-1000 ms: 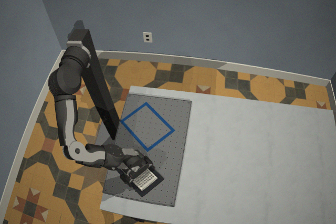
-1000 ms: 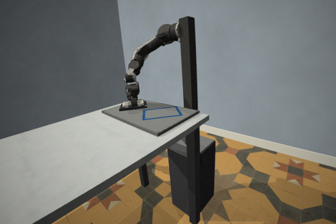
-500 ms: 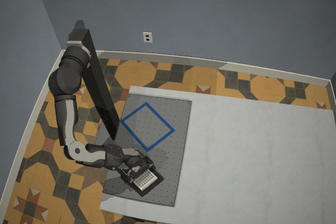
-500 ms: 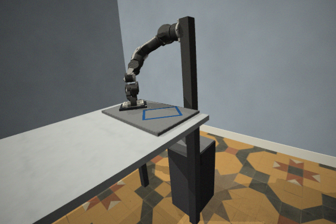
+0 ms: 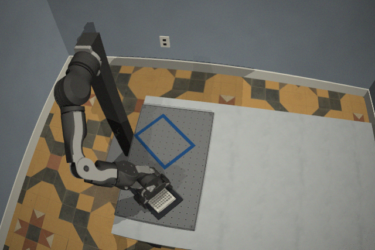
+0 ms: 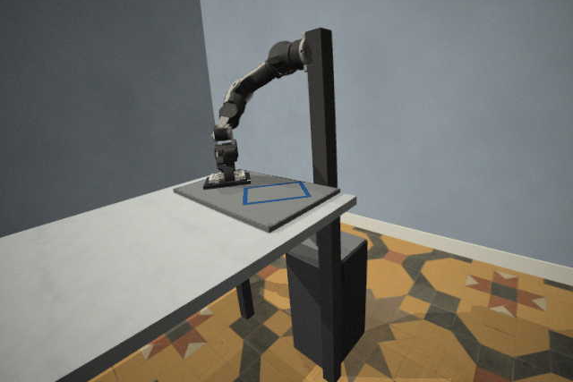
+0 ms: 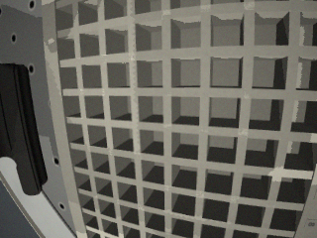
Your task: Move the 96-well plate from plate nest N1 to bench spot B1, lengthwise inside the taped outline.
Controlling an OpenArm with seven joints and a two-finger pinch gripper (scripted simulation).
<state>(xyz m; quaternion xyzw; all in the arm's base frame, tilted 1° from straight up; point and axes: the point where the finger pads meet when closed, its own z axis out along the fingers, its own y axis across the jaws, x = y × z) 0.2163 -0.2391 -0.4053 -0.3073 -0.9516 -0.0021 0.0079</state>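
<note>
Now: the white 96-well plate right at my hand. Also, from my hand: black plate nest (1 cm below).
</note>
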